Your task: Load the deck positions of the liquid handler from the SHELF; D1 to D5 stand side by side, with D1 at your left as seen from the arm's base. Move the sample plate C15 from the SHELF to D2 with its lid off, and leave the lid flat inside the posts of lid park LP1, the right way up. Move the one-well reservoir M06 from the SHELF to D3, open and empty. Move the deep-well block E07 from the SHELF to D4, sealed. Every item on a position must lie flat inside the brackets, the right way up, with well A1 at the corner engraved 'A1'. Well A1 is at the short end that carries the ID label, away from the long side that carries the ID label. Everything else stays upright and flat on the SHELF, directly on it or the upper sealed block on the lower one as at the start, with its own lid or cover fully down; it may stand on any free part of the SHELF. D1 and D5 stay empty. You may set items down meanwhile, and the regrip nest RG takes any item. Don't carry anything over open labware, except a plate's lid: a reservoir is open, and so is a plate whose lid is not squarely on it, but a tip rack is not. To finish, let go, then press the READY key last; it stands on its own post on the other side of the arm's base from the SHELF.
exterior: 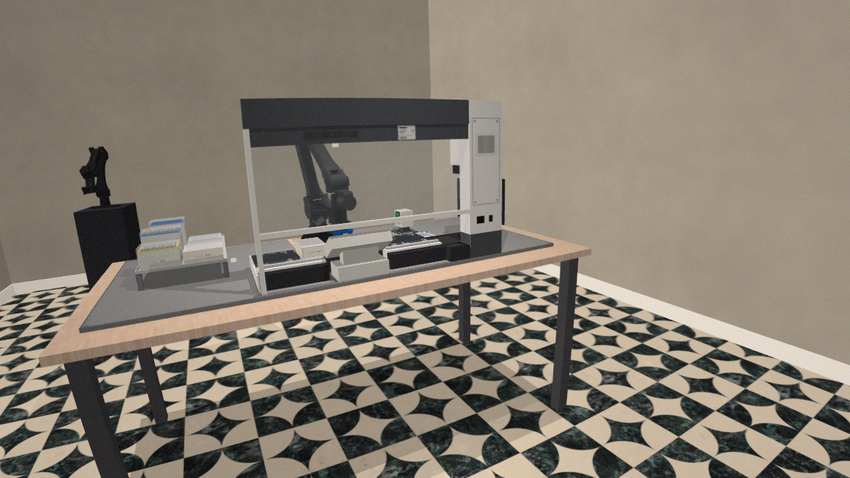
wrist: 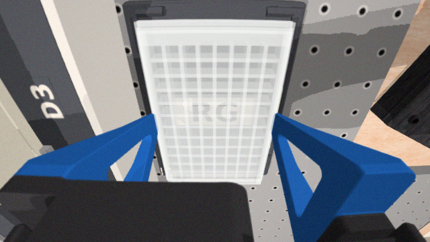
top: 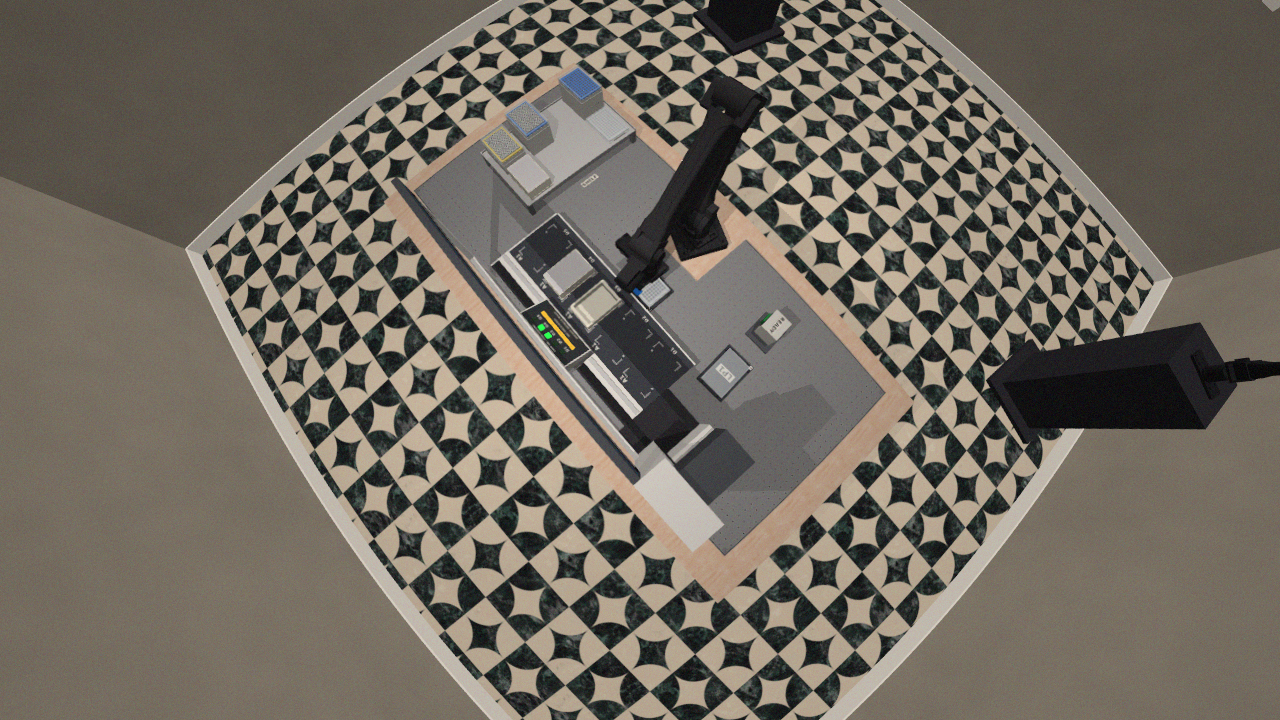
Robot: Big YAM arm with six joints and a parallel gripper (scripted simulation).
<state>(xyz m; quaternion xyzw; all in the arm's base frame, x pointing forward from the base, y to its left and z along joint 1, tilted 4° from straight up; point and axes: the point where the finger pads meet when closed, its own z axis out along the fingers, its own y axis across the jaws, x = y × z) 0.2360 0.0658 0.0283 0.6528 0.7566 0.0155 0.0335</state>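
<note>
My hand is 3 cm above the regrip nest RG. Round my hand: clear plate lid: 5 cm behind, 36 cm to the left, 2 cm below; cream one-well reservoir: 17 cm ahead, 1 cm to the right, 3 cm above; dark lid park LP1: 5 cm behind, 36 cm to the left, 3 cm below.
</note>
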